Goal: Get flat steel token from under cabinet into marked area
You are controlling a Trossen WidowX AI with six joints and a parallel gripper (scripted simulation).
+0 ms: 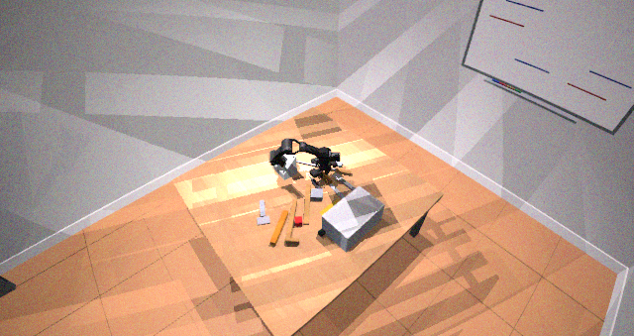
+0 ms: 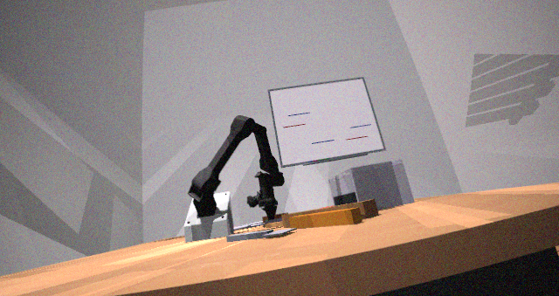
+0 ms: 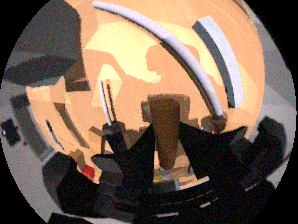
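Now: gripper tip 100 mm short of the grey block, 130 mm to the left of it and 10 mm below it. The rest, counted from my gripper tip: thin wooden stick: 110 mm ahead, 210 mm to the right; then red block: 190 mm ahead, 340 mm to the right, 10 mm above; then grey bar: 80 mm behind, 130 mm to the left.
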